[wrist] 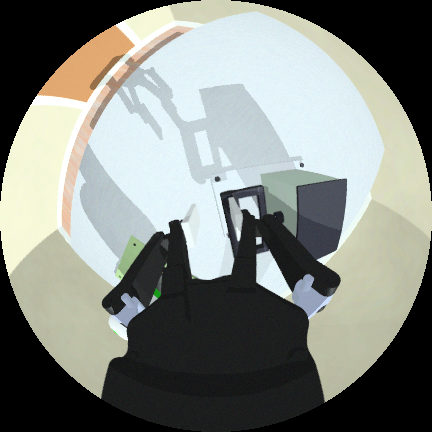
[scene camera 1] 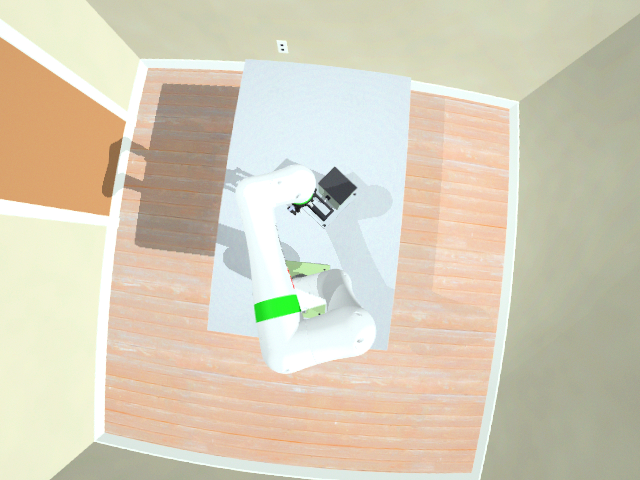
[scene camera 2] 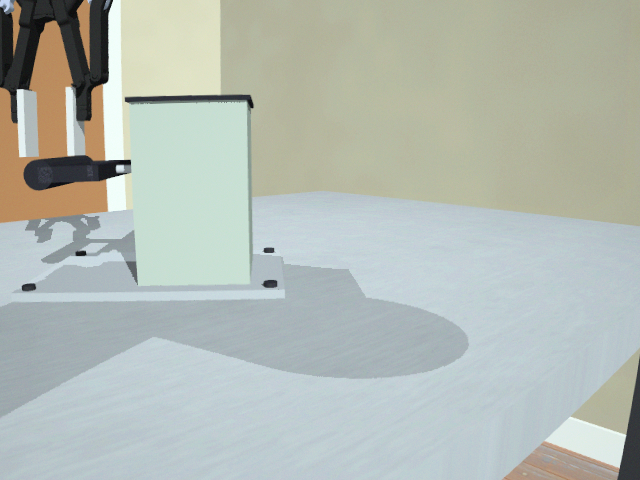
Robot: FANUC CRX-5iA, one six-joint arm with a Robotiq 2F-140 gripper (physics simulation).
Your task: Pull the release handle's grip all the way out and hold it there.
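The release handle's black frame-shaped grip [scene camera 1: 317, 211] [scene camera 2: 57, 172] [wrist: 225, 204] sticks out sideways from the pale green housing [scene camera 2: 191, 191] [wrist: 280, 197]; a short light rod shows between them in scene camera 2. My gripper [scene camera 2: 51, 149] [wrist: 213, 209] is partly open and empty, pointing down. Its pale fingertips are just above the grip's height in scene camera 2, one to each side of the outer bar. In the wrist view the right fingertip overlaps the frame's opening and the left one is outside the bar. Whether a fingertip touches the handle cannot be told.
The housing's dark lid [scene camera 1: 337, 184] [scene camera 2: 191, 98] [wrist: 322, 215] rises beside the right finger. A bolted base plate [scene camera 2: 206, 294] lies under the housing on the pale table [scene camera 1: 320, 113] [scene camera 2: 439, 248]. The white arm [scene camera 1: 268, 258] reaches over the table's left part; a green plate [scene camera 1: 312, 268] is near its base.
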